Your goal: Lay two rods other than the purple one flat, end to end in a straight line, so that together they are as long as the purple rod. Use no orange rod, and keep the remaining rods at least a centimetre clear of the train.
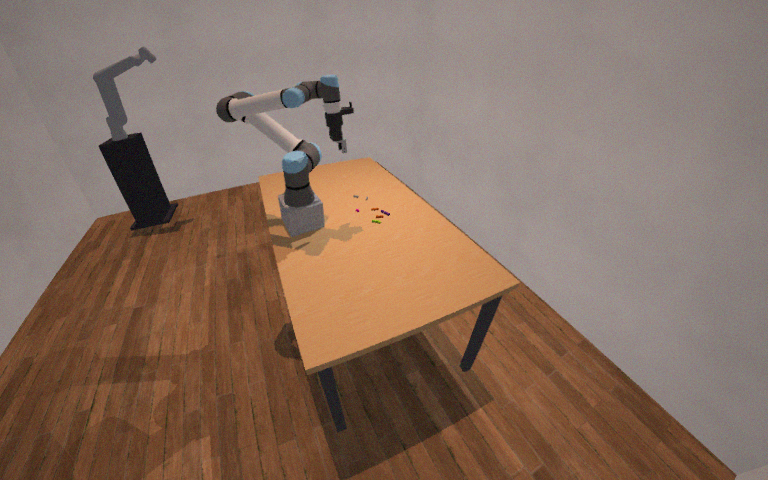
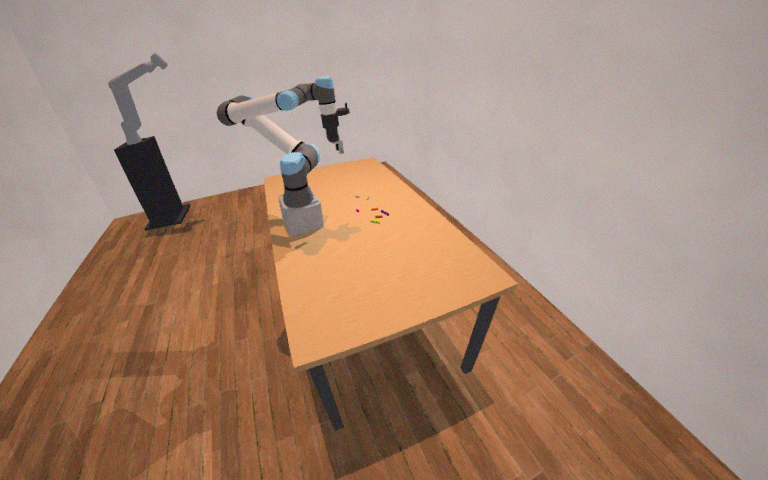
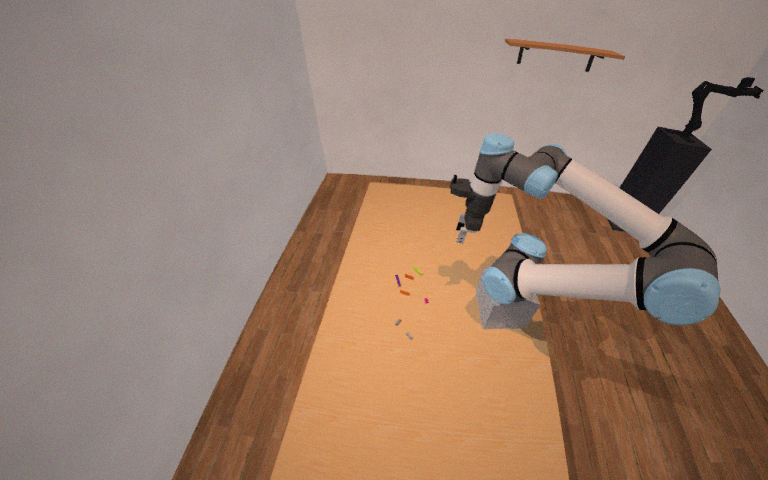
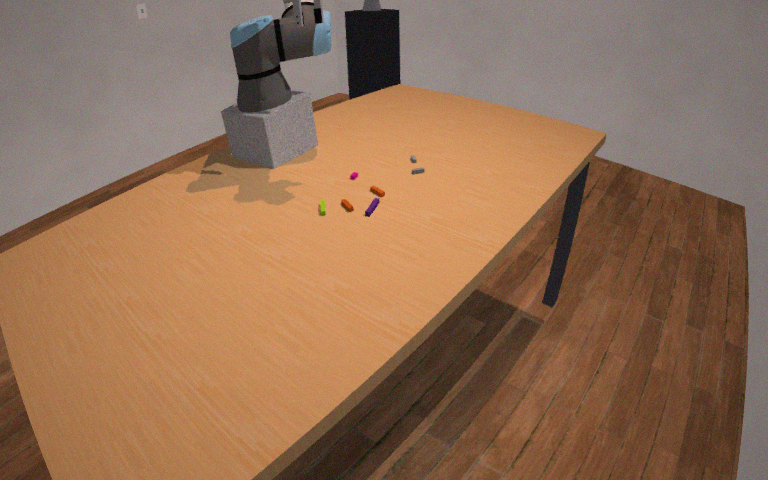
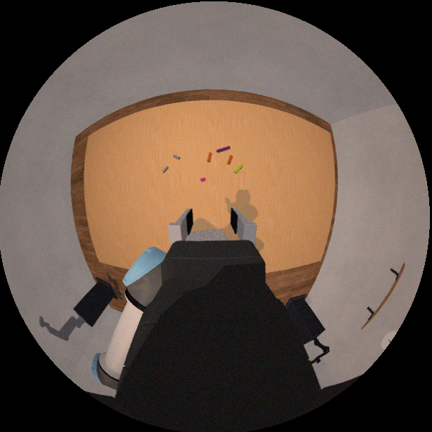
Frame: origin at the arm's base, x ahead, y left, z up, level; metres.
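Where they show: gripper, fingertip midpoint: (image 1: pixel 342 151) (image 2: pixel 340 151) (image 3: pixel 459 236) (image 4: pixel 309 25); arm's base at its link origin: (image 1: pixel 299 198) (image 2: pixel 298 199) (image 4: pixel 264 101).
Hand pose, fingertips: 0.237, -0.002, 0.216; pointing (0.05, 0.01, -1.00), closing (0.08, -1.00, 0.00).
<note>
Each offset is from my fingertips to the top centre of the thing, as dx, dy, dz. Level surfaces: height alone.
The purple rod {+0.211, -0.035, -0.361} (image 4: pixel 372 207) (image 5: pixel 223 149) (image 3: pixel 398 280) lies flat and is the longest. Two orange rods (image 5: pixel 209 157) (image 5: pixel 230 160) lie apart near it. A lime green rod {+0.134, -0.106, -0.361} (image 5: pixel 238 168) (image 4: pixel 322 207) (image 3: pixel 417 271) lies beside the orange ones. A short magenta rod {+0.072, +0.040, -0.361} (image 5: pixel 203 179) (image 4: pixel 353 175) (image 3: pixel 426 300) lies nearer the robot base. Two short grey rods (image 5: pixel 176 157) (image 5: pixel 165 169) lie apart from each other, off to one side. No rods touch. My gripper (image 5: pixel 211 215) (image 1: pixel 342 147) is open and empty, high above the table, on the base side of the rods.
The rods lie on the wooden table {dz -0.371} (image 4: pixel 198 294) (image 3: pixel 424 407). The arm's grey base block (image 4: pixel 274 133) (image 1: pixel 303 217) stands at one long edge, with the arm's shadow beside it. A black pedestal (image 1: pixel 138 178) with another arm stands on the floor behind. A wall shelf (image 3: pixel 566 48) hangs beyond the table.
</note>
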